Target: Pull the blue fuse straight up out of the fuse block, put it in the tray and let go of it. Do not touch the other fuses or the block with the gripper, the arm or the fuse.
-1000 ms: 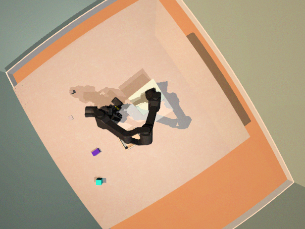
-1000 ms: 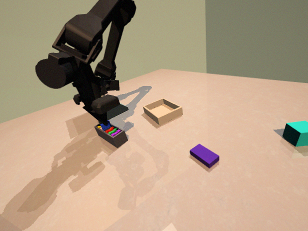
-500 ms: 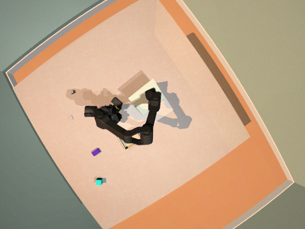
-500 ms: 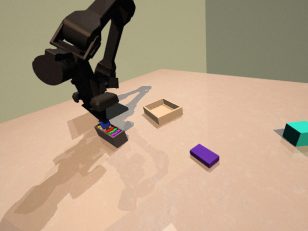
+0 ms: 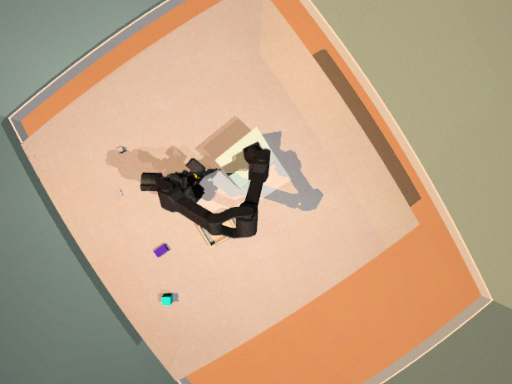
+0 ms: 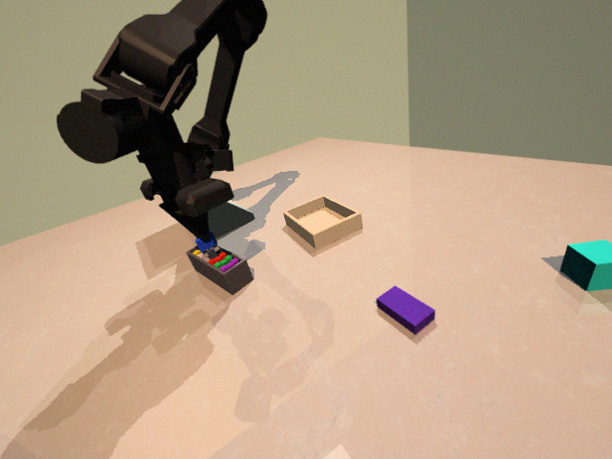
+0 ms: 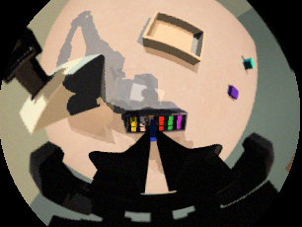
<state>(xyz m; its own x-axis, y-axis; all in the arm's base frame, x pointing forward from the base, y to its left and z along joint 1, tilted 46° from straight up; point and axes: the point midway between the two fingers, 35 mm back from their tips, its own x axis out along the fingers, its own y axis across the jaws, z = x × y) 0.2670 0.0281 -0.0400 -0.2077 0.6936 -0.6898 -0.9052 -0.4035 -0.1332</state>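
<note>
The tan tray is 210 mm to the left of my gripper tip, 70 mm below it and 20 mm behind it. Round my gripper tip: teal cube: 380 mm to the left, 320 mm ahead, 50 mm below; purple flat block: 240 mm ahead, 190 mm to the left, 60 mm below; blue fuse: 10 mm below.
</note>
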